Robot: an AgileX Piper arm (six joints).
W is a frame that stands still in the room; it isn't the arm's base.
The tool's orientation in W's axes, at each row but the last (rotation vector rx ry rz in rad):
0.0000 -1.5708 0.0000
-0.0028 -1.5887 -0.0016
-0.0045 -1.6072 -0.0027
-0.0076 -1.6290 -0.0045
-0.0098 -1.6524 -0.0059
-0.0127 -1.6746 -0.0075
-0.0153 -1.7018 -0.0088
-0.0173 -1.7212 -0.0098
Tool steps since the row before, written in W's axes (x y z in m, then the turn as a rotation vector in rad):
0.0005 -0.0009 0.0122 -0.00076 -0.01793 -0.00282
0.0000 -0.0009 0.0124 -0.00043 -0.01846 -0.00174
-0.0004 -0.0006 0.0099 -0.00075 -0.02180 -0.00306
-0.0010 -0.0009 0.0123 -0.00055 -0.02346 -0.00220
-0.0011 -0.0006 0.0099 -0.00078 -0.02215 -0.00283
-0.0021 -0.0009 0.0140 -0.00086 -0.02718 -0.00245
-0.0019 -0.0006 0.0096 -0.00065 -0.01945 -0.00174
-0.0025 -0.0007 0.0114 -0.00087 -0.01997 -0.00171
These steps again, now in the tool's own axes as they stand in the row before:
0.0122 -0.0009 -0.0005 -0.00282 -0.01793 0.00076
0.0124 -0.0009 -0.0002 -0.00175 -0.01846 0.00041
0.0099 -0.0006 0.0000 -0.00306 -0.02180 0.00076
0.0123 -0.0009 0.0003 -0.00222 -0.02346 0.00050
0.0100 -0.0006 0.0003 -0.00282 -0.02215 0.00079
0.0141 -0.0010 0.0006 -0.00245 -0.02718 0.00077
0.0098 -0.0007 0.0006 -0.00174 -0.01945 0.00058
0.0116 -0.0008 0.0008 -0.00168 -0.01998 0.00079

